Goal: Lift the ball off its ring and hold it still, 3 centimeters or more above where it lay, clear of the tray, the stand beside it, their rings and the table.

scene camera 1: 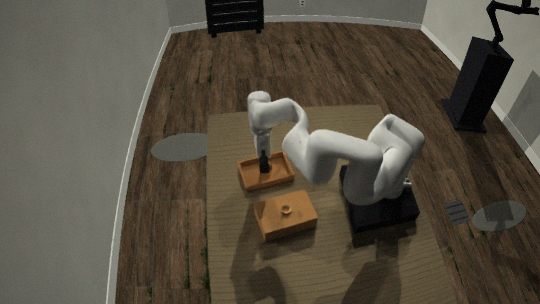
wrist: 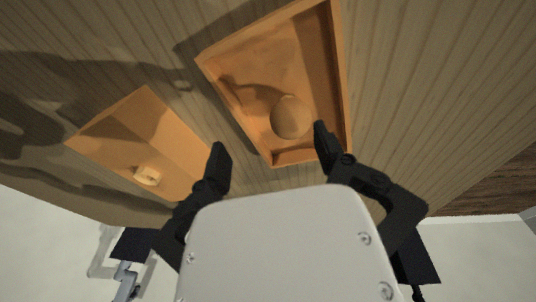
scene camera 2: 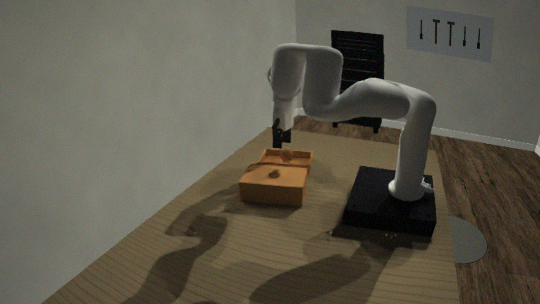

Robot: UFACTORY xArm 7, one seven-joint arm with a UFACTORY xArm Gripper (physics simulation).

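Where they show: gripper, fingertip midpoint: (scene camera 1: 263, 163) (wrist: 268, 142) (scene camera 2: 281, 145); arm's base, link origin: (scene camera 2: 406, 190).
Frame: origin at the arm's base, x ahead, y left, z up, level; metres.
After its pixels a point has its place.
The orange-tan ball (scene camera 2: 286, 154) @(x 0.482, y -0.068, z -0.011 m) (wrist: 290, 118) @(x 0.509, y -0.085, z -0.003 m) sits inside the shallow orange tray (scene camera 1: 270, 184) @(x 0.470, y -0.024, z -0.047 m) (scene camera 2: 311, 161) @(x 0.399, y -0.110, z -0.036 m) (wrist: 342, 75) @(x 0.542, y -0.133, z -0.028 m); a pale sliver of its ring shows at the ball's edge in the wrist view. In scene camera 1 the gripper largely hides the ball. My gripper (scene camera 1: 264, 169) @(x 0.500, y -0.065, z 0.023 m) (scene camera 2: 281, 142) @(x 0.500, y -0.065, z 0.023 m) (wrist: 268, 142) @(x 0.500, y -0.065, z 0.023 m) is open and empty, above the tray. In the wrist view the ball appears nearer the right finger, beyond the fingertips. In scene camera 2 the fingers are above the ball and to its left.
The orange block-like stand (scene camera 1: 295, 220) @(x 0.371, y 0.164, z 0.009 m) (scene camera 2: 272, 190) @(x 0.376, y 0.183, z -0.009 m) (wrist: 175, 125) @(x 0.463, y 0.078, z -0.041 m) is beside the tray, with a small ring (scene camera 1: 286, 213) @(x 0.403, y 0.141, z 0.016 m) (scene camera 2: 274, 173) @(x 0.412, y 0.117, z 0.009 m) (wrist: 141, 176) @(x 0.404, y 0.138, z 0.014 m) on top. The arm's black base (scene camera 1: 385, 212) @(x 0.031, y 0.121, z -0.005 m) (scene camera 2: 387, 215) @(x 0.023, y 0.154, z -0.006 m) stands to the right on the wooden table (scene camera 1: 325, 270) @(x 0.255, y 0.332, z -0.057 m) (scene camera 2: 240, 250) @(x 0.317, y 0.415, z -0.056 m) (wrist: 415, 65) @(x 0.544, y -0.218, z -0.056 m).
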